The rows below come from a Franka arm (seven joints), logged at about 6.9 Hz.
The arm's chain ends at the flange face. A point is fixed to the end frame.
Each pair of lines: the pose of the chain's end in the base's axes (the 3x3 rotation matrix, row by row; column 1 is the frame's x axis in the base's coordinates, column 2 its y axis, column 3 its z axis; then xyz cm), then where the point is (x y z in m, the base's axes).
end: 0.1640 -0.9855 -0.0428; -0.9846 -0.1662 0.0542; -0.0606 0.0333 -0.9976; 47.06 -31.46 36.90
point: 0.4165 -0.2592 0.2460
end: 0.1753 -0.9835 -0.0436; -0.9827 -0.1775 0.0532; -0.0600 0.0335 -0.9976; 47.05 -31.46 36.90
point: 0.4158 -0.2599 0.2460
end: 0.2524 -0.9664 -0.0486; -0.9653 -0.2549 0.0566; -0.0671 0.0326 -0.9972; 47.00 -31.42 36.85
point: 0.4110 -0.2631 0.2459
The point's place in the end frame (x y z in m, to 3 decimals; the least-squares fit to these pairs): -0.056 0.040 0.128
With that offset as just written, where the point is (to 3 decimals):
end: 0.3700 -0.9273 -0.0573; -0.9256 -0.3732 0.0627; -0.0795 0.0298 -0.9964; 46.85 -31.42 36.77
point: 0.403 -0.269 0.246
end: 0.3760 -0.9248 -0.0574; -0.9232 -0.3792 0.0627; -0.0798 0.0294 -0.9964; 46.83 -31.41 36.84
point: 0.403 -0.270 0.247
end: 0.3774 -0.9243 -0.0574; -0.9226 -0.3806 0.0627; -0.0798 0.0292 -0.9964; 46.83 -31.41 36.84
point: 0.403 -0.270 0.246
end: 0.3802 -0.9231 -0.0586; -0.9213 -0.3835 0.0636; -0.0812 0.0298 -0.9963; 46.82 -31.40 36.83
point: 0.402 -0.270 0.247
